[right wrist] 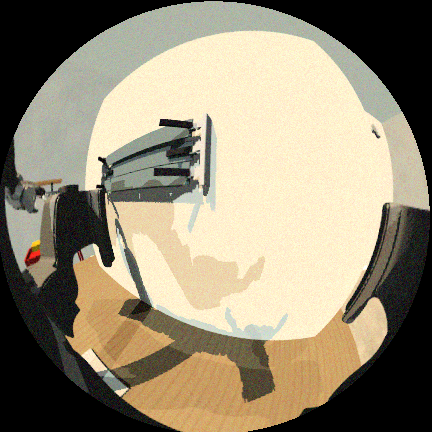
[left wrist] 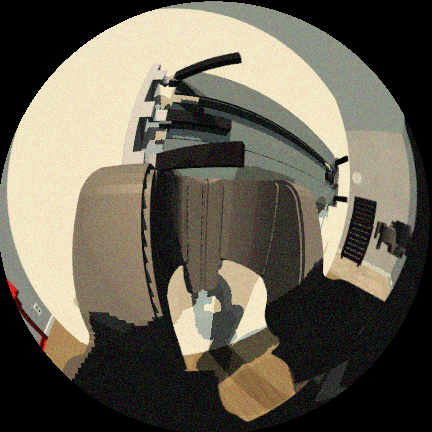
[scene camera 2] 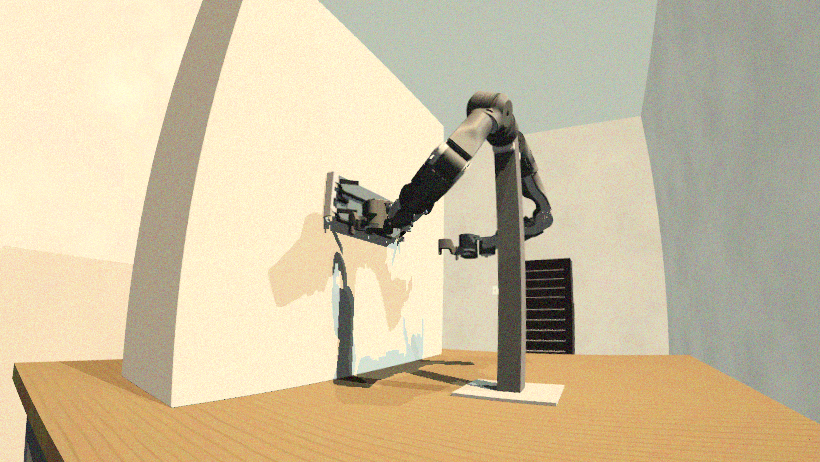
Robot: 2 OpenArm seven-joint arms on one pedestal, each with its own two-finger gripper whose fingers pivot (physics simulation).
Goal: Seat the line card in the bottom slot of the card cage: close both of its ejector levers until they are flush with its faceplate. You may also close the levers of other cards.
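The card cage (scene camera 2: 329,193) (left wrist: 144,109) (right wrist: 207,155) is on the cream wall, with grey card faceplates across it. In the right wrist view three black levers stick out at its right end; the lowest (right wrist: 171,172) also stands out in the left wrist view (left wrist: 200,155). At the other end small black levers stick out, the lower one (left wrist: 341,199) (right wrist: 99,187) and an upper one (left wrist: 341,160) (right wrist: 102,160). My left gripper (left wrist: 202,250) is shut and empty, low in front of the cage by the lowest lever; contact cannot be told. My right gripper (scene camera 2: 446,245) (right wrist: 226,292) is open and empty, away from the cage.
The cream wall (scene camera 2: 241,298) (right wrist: 300,175) rises from the wooden table (scene camera 2: 619,413) (right wrist: 200,395). The grey pedestal (scene camera 2: 509,275) stands on a white base plate (scene camera 2: 539,393). A black slatted rack (scene camera 2: 572,304) (left wrist: 374,210) is in the background.
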